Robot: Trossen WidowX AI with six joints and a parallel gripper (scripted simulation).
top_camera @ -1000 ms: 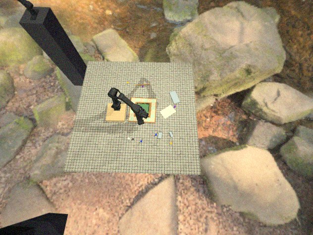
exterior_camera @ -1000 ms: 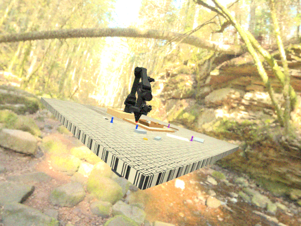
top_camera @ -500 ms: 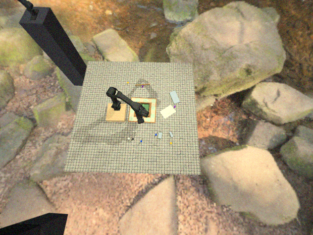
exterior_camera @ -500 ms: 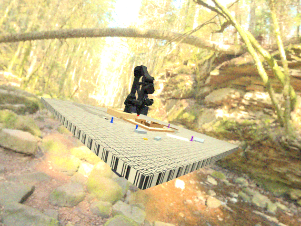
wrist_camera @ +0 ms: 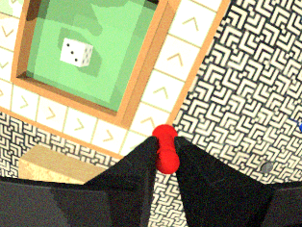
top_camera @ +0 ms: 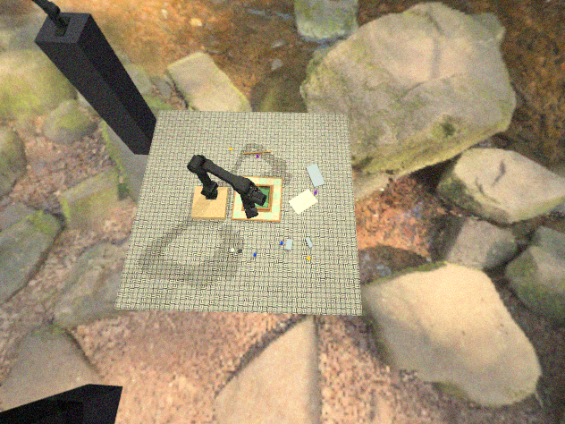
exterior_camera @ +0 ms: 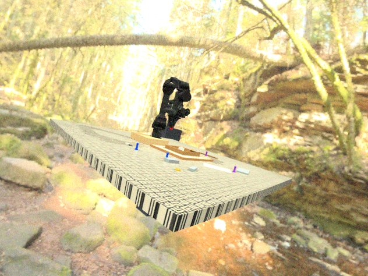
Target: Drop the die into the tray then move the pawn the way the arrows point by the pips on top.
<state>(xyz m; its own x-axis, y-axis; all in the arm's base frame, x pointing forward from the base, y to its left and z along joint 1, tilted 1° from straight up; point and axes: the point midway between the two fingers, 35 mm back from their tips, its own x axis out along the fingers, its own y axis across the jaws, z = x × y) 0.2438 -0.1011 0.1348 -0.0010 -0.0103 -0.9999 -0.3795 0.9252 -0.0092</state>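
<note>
Right now the white die is 120 mm below my gripper tip, 110 mm to the left of it and 10 mm ahead of it. Also, from my gripper tip: red pawn 10 mm above; then grey-blue slab 370 mm ahead, 290 mm to the left, 140 mm below; then white card 300 mm ahead, 140 mm below, 110 mm to the left.
</note>
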